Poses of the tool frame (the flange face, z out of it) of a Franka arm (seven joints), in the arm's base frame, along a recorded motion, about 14 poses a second.
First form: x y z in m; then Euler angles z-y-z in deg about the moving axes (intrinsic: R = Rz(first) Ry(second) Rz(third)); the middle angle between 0 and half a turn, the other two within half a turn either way.
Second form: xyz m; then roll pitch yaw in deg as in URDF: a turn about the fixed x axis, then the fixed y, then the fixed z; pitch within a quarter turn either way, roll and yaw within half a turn. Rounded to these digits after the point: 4 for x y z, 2 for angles.
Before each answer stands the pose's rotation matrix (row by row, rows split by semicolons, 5 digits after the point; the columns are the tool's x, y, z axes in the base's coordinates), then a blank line. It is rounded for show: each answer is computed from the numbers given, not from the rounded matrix.
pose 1, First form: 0.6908 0.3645 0.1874 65.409 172.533 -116.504
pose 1, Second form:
0.99787 0.03654 0.05408; 0.02994 -0.99254 0.11817; 0.05799 -0.11630 -0.99152

0.6908 0.3645 0.1874 -173.31 -3.32 1.72
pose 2, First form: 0.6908 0.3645 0.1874 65.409 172.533 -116.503
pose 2, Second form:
0.99787 0.03652 0.05408; 0.02992 -0.99254 0.11817; 0.05799 -0.11630 -0.99152

0.6908 0.3645 0.1874 -173.31 -3.32 1.72
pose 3, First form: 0.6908 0.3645 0.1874 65.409 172.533 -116.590
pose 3, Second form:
0.99781 0.03804 0.05408; 0.03143 -0.99250 0.11817; 0.05817 -0.11621 -0.99152

0.6908 0.3645 0.1874 -173.32 -3.33 1.80
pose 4, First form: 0.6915 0.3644 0.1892 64.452 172.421 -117.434
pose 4, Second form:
0.99772 0.03625 0.05688; 0.02928 -0.99246 0.11900; 0.06077 -0.11706 -0.99126

0.6915 0.3644 0.1892 -173.27 -3.48 1.68
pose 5, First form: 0.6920 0.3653 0.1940 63.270 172.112 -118.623
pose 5, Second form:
0.99742 0.03677 0.06173; 0.02898 -0.99204 0.12257; 0.06574 -0.12047 -0.99054

0.6920 0.3653 0.1940 -173.07 -3.77 1.66
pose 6, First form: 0.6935 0.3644 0.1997 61.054 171.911 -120.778
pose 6, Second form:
0.99702 0.03611 0.06810; 0.02751 -0.99201 0.12313; 0.07200 -0.12089 -0.99005

0.6935 0.3644 0.1997 -173.04 -4.13 1.58
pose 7, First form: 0.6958 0.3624 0.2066 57.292 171.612 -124.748
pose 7, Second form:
0.99607 0.04035 0.07883; 0.03047 -0.99197 0.12275; 0.08314 -0.11986 -0.98930

0.6958 0.3624 0.2066 -173.09 -4.77 1.75
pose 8, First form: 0.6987 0.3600 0.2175 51.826 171.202 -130.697
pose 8, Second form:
0.99429 0.04953 0.09453; 0.03799 -0.99202 0.12024; 0.09973 -0.11596 -0.98823

0.6987 0.3600 0.2175 -173.31 -5.72 2.19
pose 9, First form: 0.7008 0.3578 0.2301 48.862 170.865 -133.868
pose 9, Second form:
0.99308 0.05364 0.10445; 0.04101 -0.99198 0.11957; 0.11002 -0.11446 -0.98732

0.7008 0.3578 0.2301 -173.39 -6.32 2.36
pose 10, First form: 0.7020 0.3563 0.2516 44.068 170.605 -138.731
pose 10, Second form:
0.99156 0.05519 0.11729; 0.04182 -0.99265 0.11354; 0.12269 -0.10767 -0.98659

0.7020 0.3563 0.2516 -173.77 -7.05 2.42
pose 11, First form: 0.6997 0.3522 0.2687 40.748 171.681 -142.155
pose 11, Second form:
0.99242 0.05554 0.10961; 0.04522 -0.99450 0.09444; 0.11425 -0.08877 -0.98948

0.6997 0.3522 0.2687 -174.87 -6.56 2.61
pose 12, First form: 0.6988 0.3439 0.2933 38.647 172.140 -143.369
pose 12, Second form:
0.99349 0.03956 0.10681; 0.03047 -0.99588 0.08541; 0.10974 -0.08159 -0.99061

0.6988 0.3439 0.2933 -175.29 -6.30 1.76
